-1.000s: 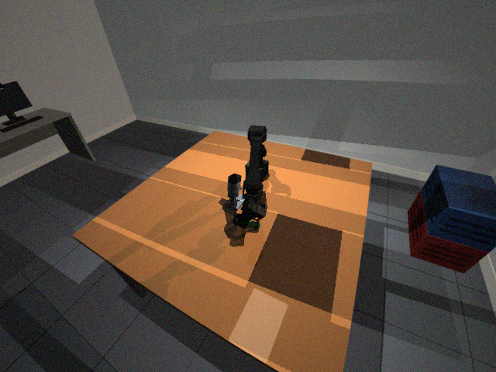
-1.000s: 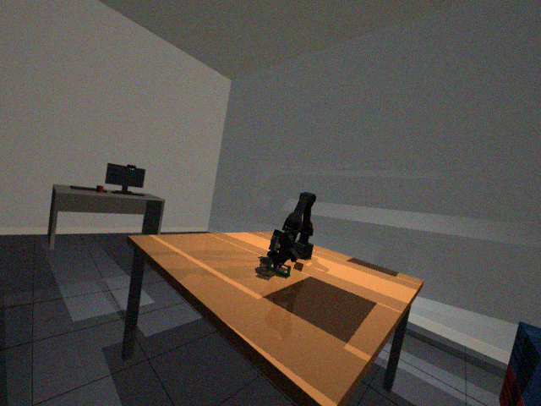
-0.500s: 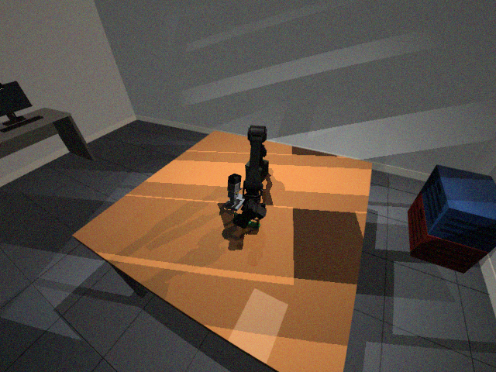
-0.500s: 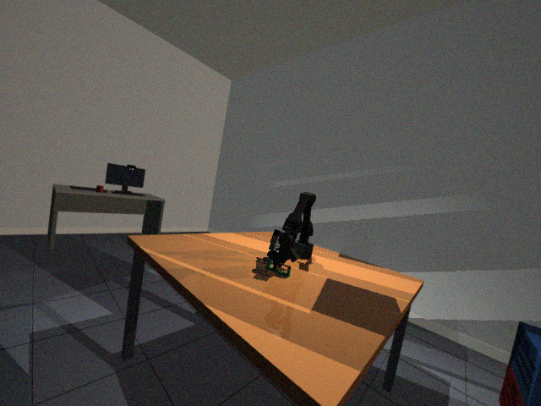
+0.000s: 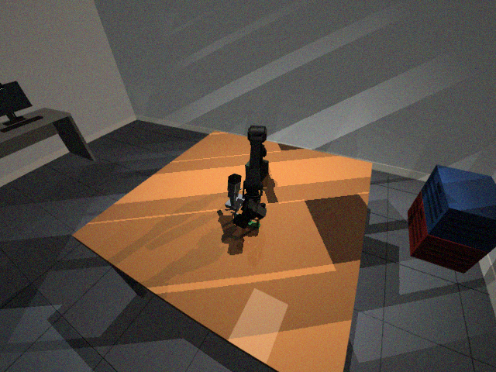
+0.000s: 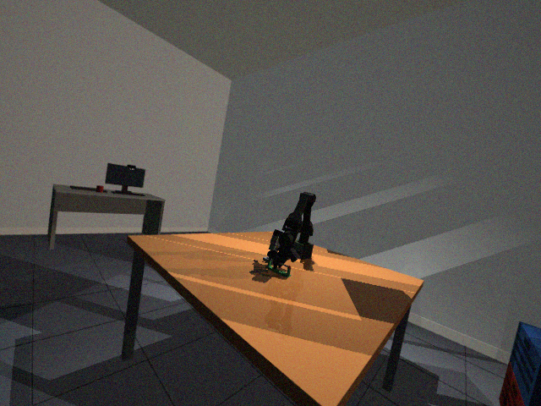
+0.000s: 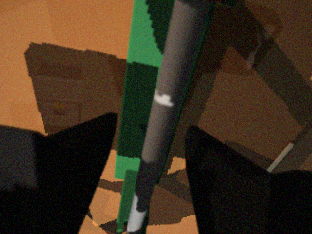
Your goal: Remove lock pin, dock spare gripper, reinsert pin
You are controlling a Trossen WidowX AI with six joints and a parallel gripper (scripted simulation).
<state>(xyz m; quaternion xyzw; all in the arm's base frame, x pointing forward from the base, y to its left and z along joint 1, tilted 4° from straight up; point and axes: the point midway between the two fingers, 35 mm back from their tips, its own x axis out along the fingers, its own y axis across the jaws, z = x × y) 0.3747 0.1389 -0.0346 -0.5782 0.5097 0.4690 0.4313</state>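
Now: the green mount 10 mm to the left of my gripper tip and 10 mm above it. Round my gripper tip: spare gripper: 120 mm to the right, 110 mm above, 100 mm behind.
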